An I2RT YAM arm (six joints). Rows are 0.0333 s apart.
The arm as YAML. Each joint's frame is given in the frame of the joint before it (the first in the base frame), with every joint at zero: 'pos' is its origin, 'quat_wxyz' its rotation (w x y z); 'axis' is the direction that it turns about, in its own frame. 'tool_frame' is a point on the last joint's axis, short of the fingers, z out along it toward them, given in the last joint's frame.
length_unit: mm
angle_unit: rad
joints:
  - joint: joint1
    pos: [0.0, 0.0, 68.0]
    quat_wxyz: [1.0, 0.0, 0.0, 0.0]
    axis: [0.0, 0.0, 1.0]
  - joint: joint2
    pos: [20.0, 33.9, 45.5]
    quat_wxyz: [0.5, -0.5, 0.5, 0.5]
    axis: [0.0, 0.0, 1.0]
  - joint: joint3
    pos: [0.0, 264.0, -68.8]
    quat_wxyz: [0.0, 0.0, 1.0, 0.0]
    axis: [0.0, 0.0, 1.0]
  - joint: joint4
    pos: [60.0, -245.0, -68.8]
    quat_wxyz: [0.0, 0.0, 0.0, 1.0]
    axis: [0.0, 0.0, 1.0]
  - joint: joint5
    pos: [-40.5, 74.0, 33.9]
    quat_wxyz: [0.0, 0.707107, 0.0, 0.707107]
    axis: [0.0, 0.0, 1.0]
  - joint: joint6
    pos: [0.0, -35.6, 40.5]
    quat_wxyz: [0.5, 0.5, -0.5, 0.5]
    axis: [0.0, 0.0, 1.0]
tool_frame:
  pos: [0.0, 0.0, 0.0]
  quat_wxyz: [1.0, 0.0, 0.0, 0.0]
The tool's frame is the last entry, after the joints.
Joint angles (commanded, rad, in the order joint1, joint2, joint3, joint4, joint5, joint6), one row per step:
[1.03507 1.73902 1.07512 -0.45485 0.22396 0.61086]
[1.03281 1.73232 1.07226 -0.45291 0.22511 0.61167]
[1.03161 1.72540 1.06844 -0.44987 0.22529 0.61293]
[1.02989 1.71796 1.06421 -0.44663 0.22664 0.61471]
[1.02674 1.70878 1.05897 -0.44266 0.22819 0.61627]
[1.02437 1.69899 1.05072 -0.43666 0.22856 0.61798]
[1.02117 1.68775 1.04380 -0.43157 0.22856 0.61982]
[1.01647 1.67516 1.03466 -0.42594 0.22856 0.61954]
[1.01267 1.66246 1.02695 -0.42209 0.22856 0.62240]
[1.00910 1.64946 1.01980 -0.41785 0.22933 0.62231]
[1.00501 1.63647 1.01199 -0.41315 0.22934 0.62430]
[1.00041 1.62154 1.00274 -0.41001 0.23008 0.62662]
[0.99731 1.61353 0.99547 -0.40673 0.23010 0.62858]
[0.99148 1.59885 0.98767 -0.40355 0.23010 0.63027]
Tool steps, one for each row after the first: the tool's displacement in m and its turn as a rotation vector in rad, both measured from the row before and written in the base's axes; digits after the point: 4 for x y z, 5 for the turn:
[0.0003 -0.0011 0.0015 0.00477 -0.00364 -0.00347]
[-0.0001 -0.0010 0.0013 0.00571 -0.00296 -0.00238]
[0.0000 -0.0012 0.0014 0.00566 -0.00389 -0.00388]
[0.0003 -0.0017 0.0017 0.00672 -0.00485 -0.00521]
[-0.0002 -0.0019 0.0011 0.00701 -0.00373 -0.00402]
[0.0001 -0.0020 0.0018 0.00883 -0.00440 -0.00478]
[0.0002 -0.0026 0.0016 0.00761 -0.00484 -0.00446]
[0.0000 -0.0024 0.0020 0.00877 -0.00386 -0.00623]
[0.0000 -0.0023 0.0022 0.00815 -0.00595 -0.00388]
[0.0000 -0.0024 0.0020 0.00925 -0.00470 -0.00577]
[-0.0001 -0.0030 0.0021 0.00816 -0.00459 -0.00692]
[-0.0001 -0.0020 0.0005 0.00428 -0.00160 -0.00474]
[0.0003 -0.0030 0.0023 0.00923 -0.00497 -0.00723]

